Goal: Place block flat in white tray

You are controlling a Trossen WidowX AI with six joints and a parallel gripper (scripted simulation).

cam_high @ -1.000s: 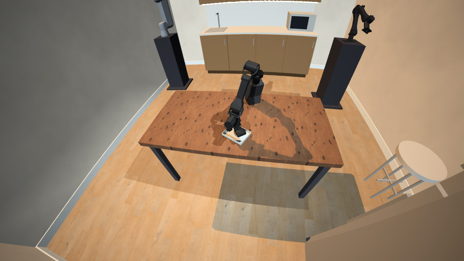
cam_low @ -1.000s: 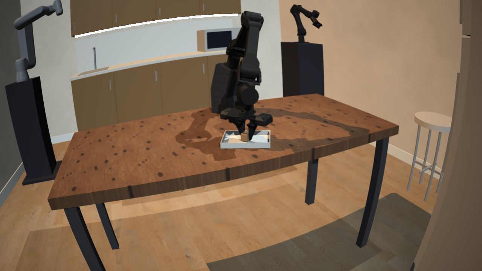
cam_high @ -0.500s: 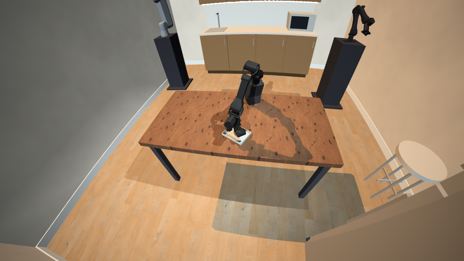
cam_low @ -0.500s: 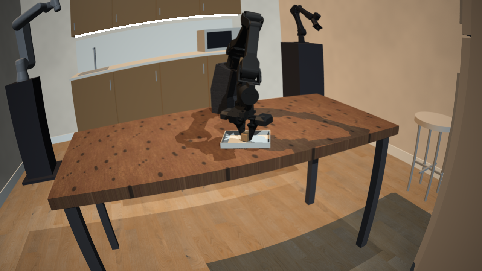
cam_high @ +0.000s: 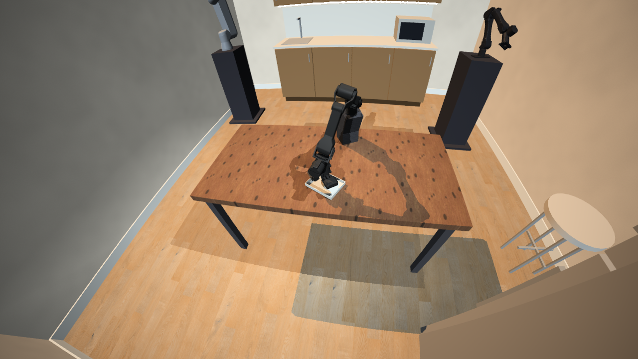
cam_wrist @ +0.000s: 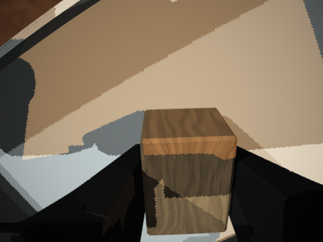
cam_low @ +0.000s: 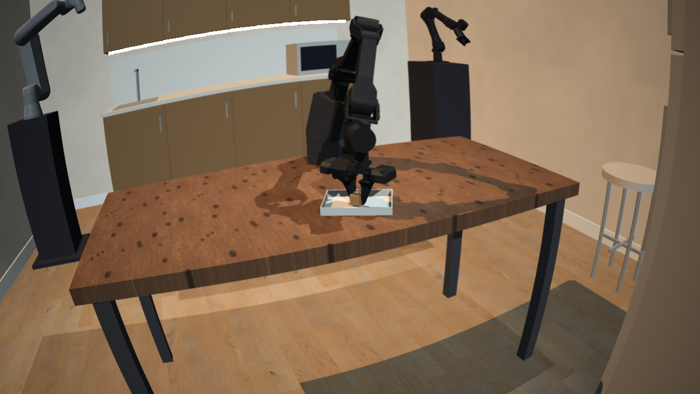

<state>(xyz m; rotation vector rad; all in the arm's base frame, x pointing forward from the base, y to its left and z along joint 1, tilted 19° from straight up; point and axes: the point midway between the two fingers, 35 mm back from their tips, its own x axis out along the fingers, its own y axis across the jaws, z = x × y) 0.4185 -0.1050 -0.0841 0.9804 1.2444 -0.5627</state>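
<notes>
My hand is 2 cm above the wooden block. Round my hand: white tray: 4 cm below.
</notes>
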